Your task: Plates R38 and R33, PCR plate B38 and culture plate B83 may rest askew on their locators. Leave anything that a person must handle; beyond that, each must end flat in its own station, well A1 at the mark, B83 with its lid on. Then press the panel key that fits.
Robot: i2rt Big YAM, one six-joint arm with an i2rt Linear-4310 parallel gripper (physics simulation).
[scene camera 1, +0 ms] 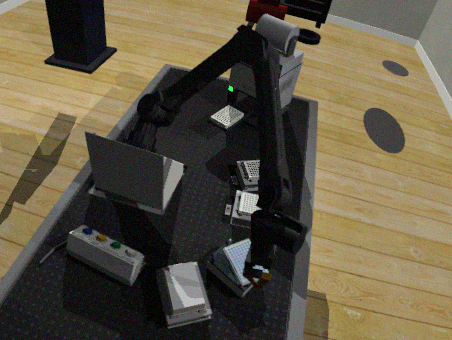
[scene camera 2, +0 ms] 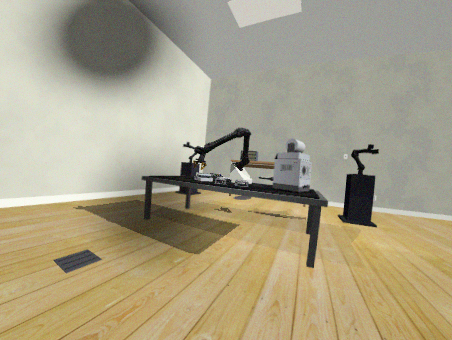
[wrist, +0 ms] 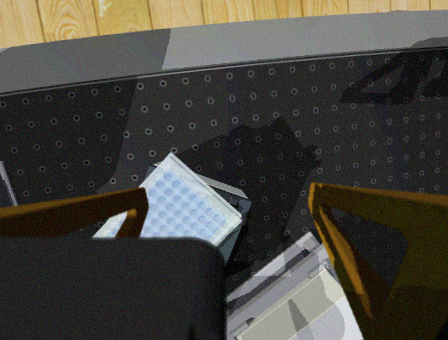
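Note:
My gripper (scene camera 1: 259, 276) (scene camera 2: 200, 166) (wrist: 227, 195) is open and empty, its fingertips apart above the table near a blue-welled plate (scene camera 1: 239, 256) (wrist: 186, 210). That plate lies askew and tilted on its dark station (scene camera 1: 226, 280); the wrist housing hides part of it in the wrist view. A pale lidded plate or block (scene camera 1: 184, 289) (wrist: 305, 312) sits on a station beside it. Two white welled plates (scene camera 1: 248, 203) (scene camera 1: 251, 169) sit on stations farther along, partly hidden by the arm. Another white welled plate (scene camera 1: 228, 116) lies near the machine. Labels and A1 marks are unreadable.
A key panel (scene camera 1: 102, 257) with blue, yellow, green and pale keys stands left of the lidded plate. A large upright grey board (scene camera 1: 125, 172) stands behind it. A white machine (scene camera 1: 291, 82) (scene camera 2: 292, 171) is at the far end. The table's grey edge (wrist: 280, 42) runs beyond the fingers.

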